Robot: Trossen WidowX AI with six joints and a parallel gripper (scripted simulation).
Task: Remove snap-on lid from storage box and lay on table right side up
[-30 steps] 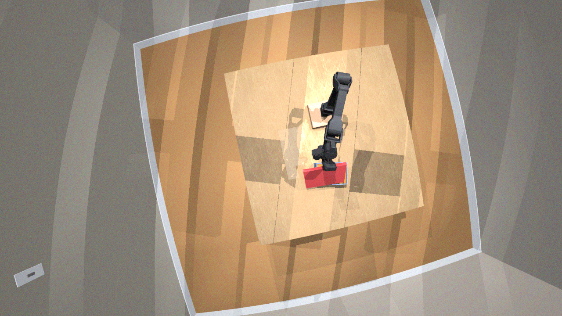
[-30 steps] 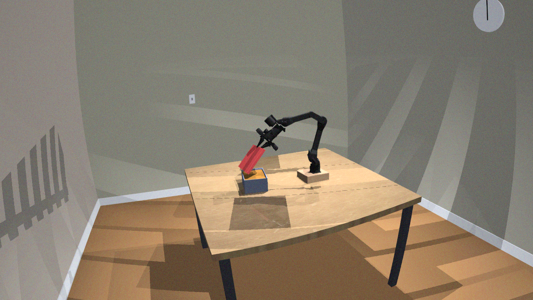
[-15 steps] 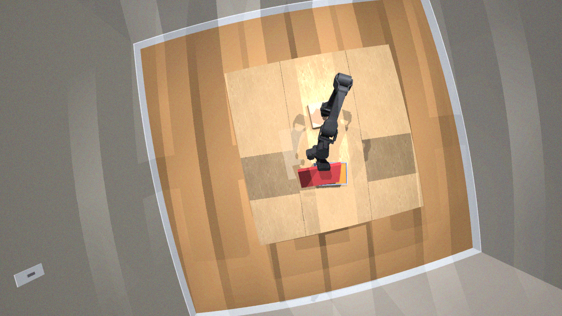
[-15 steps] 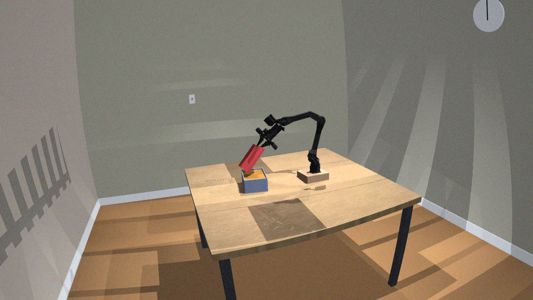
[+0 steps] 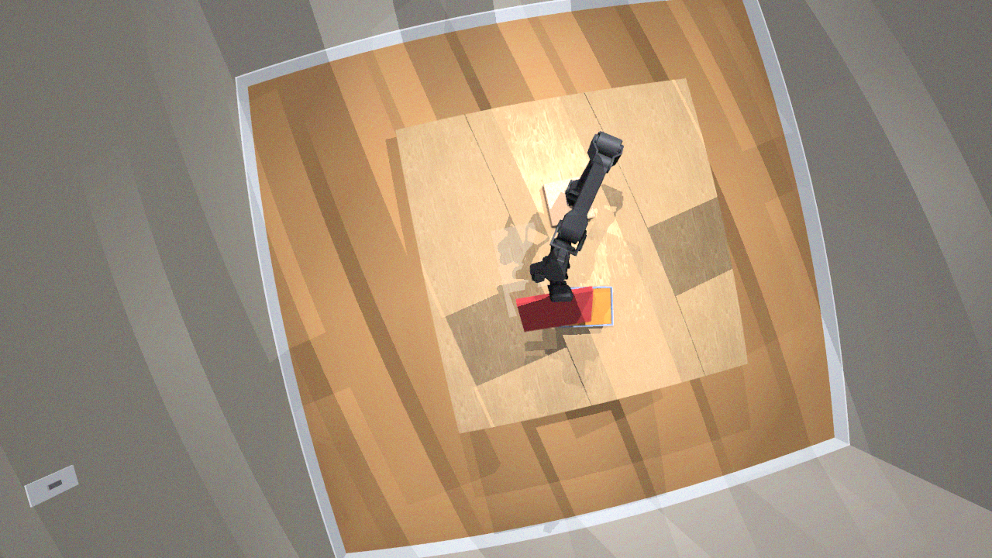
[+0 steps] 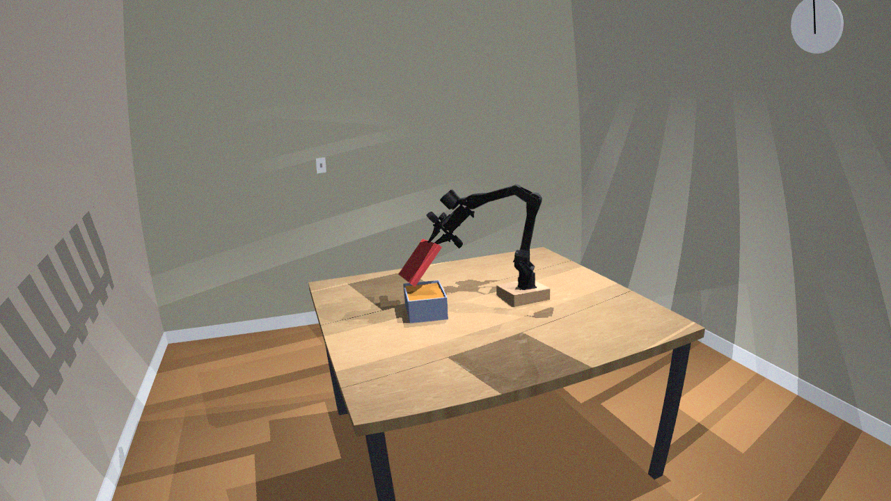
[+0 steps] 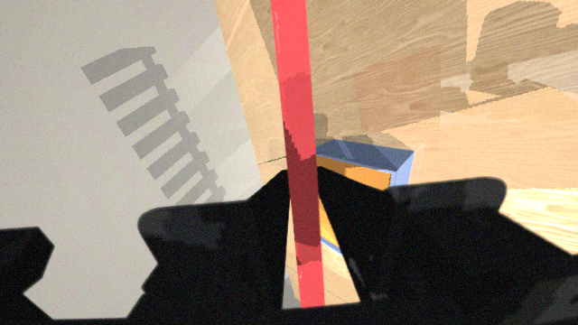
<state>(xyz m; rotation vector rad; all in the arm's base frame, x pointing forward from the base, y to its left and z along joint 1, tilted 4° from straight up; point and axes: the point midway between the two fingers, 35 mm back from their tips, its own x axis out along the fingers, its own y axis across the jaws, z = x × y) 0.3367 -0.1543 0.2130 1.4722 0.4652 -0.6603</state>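
The red lid lies 60 mm below my gripper tip, 60 mm ahead of it and 10 mm to the left of it. Also, from my gripper tip: blue storage box (190 mm below, 150 mm to the left, 70 mm ahead).
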